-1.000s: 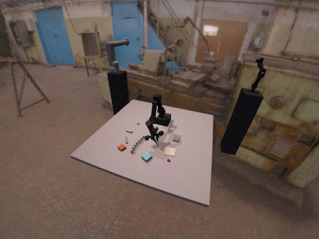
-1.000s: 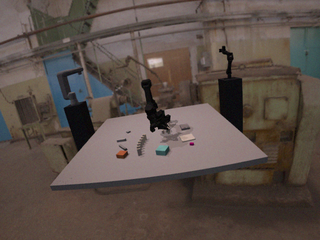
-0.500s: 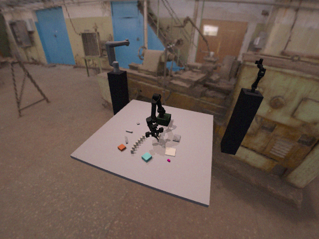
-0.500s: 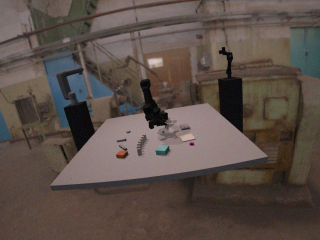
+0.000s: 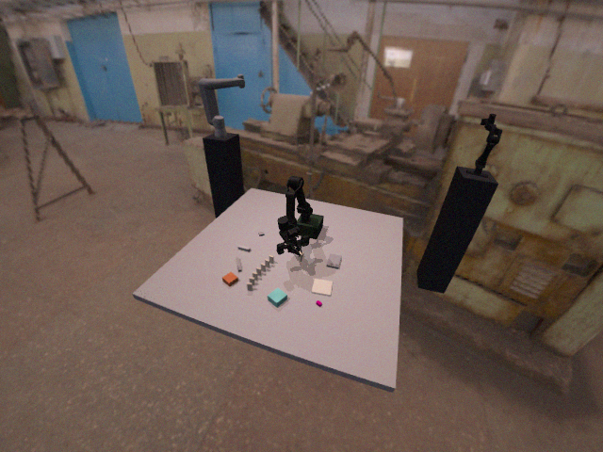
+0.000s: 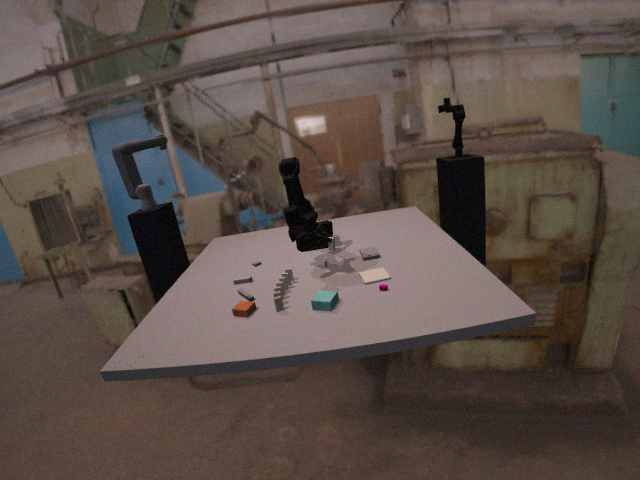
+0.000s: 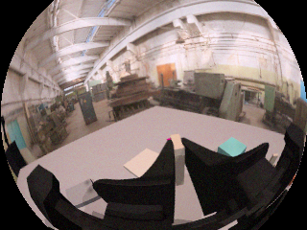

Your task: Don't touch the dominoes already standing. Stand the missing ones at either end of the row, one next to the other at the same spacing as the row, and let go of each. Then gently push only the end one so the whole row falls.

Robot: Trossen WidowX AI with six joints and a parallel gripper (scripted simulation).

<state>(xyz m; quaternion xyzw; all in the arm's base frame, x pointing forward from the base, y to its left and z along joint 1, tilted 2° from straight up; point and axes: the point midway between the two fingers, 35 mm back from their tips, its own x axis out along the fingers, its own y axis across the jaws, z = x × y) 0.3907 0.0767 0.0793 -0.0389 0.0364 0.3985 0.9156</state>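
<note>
The cream tile is 160 mm below my gripper tip, 130 mm to the left of it and 40 mm ahead of it. Also, from my gripper tip: teal block: 190 mm ahead, 140 mm below, 60 mm to the right; grey tile: 180 mm behind, 150 mm to the left, 150 mm below; small magenta piece: 150 mm below, 150 mm ahead, 140 mm to the left.
</note>
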